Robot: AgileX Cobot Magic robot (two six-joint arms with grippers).
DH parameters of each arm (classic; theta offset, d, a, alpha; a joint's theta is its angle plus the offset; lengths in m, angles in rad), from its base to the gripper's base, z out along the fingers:
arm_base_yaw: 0 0.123 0 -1.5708
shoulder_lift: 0.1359 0 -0.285 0
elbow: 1.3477 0 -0.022 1.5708
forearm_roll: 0 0.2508 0 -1.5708
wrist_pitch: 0 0 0.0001 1.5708
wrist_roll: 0 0.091 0 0
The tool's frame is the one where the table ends.
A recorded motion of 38 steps. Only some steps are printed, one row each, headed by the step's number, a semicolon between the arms.
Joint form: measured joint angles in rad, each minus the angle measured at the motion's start. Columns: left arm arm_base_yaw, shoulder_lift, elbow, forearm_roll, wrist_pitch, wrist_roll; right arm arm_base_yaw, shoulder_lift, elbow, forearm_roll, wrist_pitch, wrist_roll.
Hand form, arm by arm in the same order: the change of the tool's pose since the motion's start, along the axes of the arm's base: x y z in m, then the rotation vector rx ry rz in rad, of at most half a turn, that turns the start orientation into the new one. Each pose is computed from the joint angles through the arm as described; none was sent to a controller.
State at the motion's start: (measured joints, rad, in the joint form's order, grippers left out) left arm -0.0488 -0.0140 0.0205 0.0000 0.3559 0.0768; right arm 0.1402 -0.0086 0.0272 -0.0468 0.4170 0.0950
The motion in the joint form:
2: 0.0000 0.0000 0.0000 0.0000 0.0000 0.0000; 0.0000 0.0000 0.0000 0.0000 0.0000 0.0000
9: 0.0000 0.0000 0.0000 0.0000 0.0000 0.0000; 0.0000 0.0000 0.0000 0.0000 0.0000 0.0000
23: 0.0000 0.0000 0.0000 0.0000 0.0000 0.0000; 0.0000 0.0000 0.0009 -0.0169 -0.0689 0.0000
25: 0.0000 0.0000 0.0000 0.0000 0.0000 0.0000; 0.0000 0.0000 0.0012 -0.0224 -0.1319 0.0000
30: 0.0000 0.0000 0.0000 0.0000 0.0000 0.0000; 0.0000 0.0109 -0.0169 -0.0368 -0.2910 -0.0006
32: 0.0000 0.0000 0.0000 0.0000 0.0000 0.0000; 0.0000 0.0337 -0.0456 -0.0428 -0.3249 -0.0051
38: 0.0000 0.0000 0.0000 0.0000 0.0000 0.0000; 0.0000 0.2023 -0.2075 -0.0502 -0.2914 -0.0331
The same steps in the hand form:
2: 0.0000 0.0000 0.0000 0.0000 0.0000 0.0000; 0.0000 0.0000 0.0000 0.0000 0.0000 0.0000
9: 0.0000 0.0000 0.0000 0.0000 0.0000 0.0000; 0.0000 0.0000 0.0000 0.0000 0.0000 0.0000
23: 0.0000 0.0000 0.0000 0.0000 0.0000 0.0000; 0.0020 0.0000 0.0057 -0.0075 -0.0696 0.0026
25: 0.0000 0.0000 0.0000 0.0000 0.0000 0.0000; 0.0034 0.0004 0.0111 -0.0044 -0.1324 0.0061
30: 0.0000 0.0000 0.0000 0.0000 0.0000 0.0000; 0.0054 0.0015 0.0310 0.0034 -0.2988 0.0164
32: 0.0000 0.0000 0.0000 0.0000 0.0000 0.0000; 0.0062 0.0019 0.0425 -0.0016 -0.3395 0.0198
38: 0.0000 0.0000 0.0000 0.0000 0.0000 0.0000; 0.0179 0.0032 0.0837 -0.0417 -0.3041 0.0239

